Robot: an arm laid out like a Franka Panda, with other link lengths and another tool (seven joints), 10 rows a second.
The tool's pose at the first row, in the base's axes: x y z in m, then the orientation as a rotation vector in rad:
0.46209, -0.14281, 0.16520, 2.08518, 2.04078, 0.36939
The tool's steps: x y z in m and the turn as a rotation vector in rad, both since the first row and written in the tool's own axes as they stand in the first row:
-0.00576, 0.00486, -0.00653, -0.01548, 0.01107, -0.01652
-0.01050, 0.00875, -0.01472, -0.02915, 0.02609, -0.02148
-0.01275, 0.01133, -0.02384, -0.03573, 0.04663, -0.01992
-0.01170, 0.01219, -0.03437, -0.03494, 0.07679, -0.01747
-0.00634, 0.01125, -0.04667, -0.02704, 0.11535, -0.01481
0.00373, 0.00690, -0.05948, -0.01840, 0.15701, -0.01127
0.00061, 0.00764, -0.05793, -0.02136, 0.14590, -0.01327
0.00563, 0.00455, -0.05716, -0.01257, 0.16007, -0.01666
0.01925, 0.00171, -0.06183, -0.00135, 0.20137, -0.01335
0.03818, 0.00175, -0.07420, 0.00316, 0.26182, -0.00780
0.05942, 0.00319, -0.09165, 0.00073, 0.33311, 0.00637
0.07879, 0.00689, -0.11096, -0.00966, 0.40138, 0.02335
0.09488, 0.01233, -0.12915, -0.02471, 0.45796, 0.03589
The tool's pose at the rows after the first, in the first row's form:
0.46456, -0.14890, 0.17270, 2.06063, 2.05344, 0.39364
0.46560, -0.15399, 0.18151, 2.05052, 2.05804, 0.42242
0.46515, -0.15660, 0.19089, 2.05270, 2.06363, 0.45193
0.46267, -0.15590, 0.20119, 2.06193, 2.07799, 0.48588
0.45799, -0.15090, 0.21277, 2.07691, 2.10090, 0.52334
0.44998, -0.14113, 0.22394, 2.09346, 2.12480, 0.56448
0.45112, -0.14421, 0.22258, 2.08750, 2.11907, 0.55387
0.44851, -0.13909, 0.22107, 2.09140, 2.13551, 0.56173
0.44456, -0.12555, 0.22513, 2.10867, 2.16094, 0.60073
0.44099, -0.10703, 0.23759, 2.12652, 2.18889, 0.67026
0.43720, -0.08639, 0.25541, -2.10559, -2.16185, -0.74704
0.43493, -0.06774, 0.27563, -2.06779, -2.11029, -0.82101
0.43462, -0.05237, 0.29520, -2.03562, -2.07009, -0.88784

